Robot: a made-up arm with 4 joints.
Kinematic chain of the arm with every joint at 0, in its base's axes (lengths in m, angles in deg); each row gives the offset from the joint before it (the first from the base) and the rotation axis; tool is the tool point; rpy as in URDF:
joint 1: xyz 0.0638 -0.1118 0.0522 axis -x
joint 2: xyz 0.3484 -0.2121 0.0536 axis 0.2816 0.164 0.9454
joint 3: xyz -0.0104 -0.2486 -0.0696 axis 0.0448 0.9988 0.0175
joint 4: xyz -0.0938 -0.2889 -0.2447 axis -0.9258 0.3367 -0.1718
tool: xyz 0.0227 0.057 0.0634 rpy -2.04 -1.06 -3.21
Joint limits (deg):
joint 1: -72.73..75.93
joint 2: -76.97..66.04
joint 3: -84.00..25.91
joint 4: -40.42..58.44
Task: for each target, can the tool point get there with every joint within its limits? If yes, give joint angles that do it. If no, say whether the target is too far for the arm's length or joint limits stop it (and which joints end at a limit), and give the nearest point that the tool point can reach.
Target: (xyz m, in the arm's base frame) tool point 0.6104 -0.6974 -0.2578
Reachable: yes | joints -4.10 24.51 -34.89 8.25
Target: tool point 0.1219 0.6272 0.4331
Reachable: no: joint limits stop it (at a limit: joint 1, joint 2, joint 3) | nearest point 0.0121 -0.1778 0.6263 | short by 0.835 m
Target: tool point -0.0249 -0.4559 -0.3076
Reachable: yes | joints -30.54 -65.61 -11.43 12.75
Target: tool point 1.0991 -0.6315 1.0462
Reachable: no: too far | nearest point 0.7111 -0.4530 0.6326 | short by 0.595 m
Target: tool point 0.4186 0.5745 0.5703
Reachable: no: joint limits stop it (at a limit: joint 1, joint 3) | nearest point 0.0584 -0.1905 0.6856 | short by 0.853 m
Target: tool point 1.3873 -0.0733 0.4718
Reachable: no: too far | nearest point 0.8694 -0.4051 0.3609 | short by 0.625 m
